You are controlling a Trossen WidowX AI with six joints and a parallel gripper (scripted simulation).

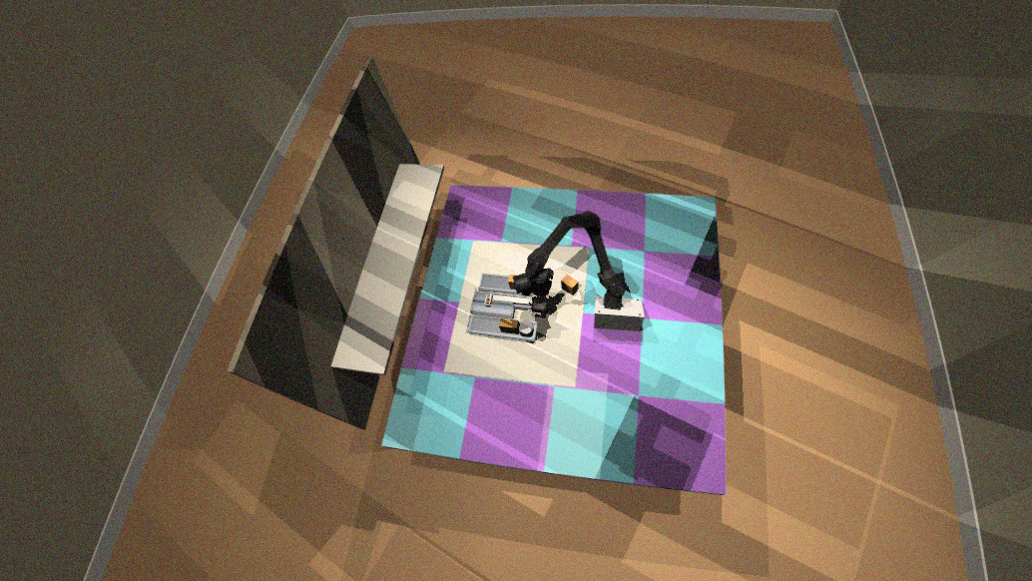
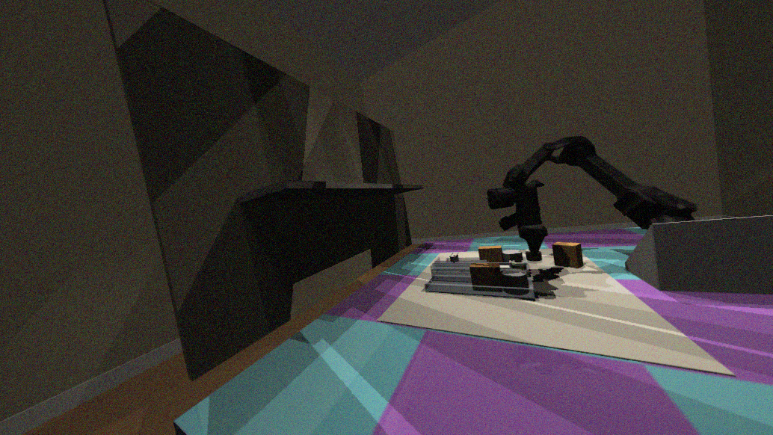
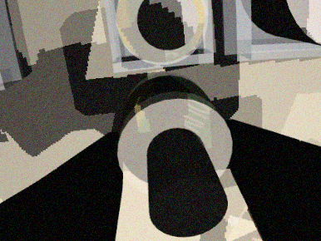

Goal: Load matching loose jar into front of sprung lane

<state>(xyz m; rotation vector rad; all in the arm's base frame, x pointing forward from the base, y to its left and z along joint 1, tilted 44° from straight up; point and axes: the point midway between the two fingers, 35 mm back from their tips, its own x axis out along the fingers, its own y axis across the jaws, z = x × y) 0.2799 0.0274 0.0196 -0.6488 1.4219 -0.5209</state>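
My gripper tip is 9 cm past the brown box, 10 cm to the left of it and 3 cm above it. From my gripper tip the other things lie so: lane unit 19 cm ahead, 3 cm to the left, 5 cm below.
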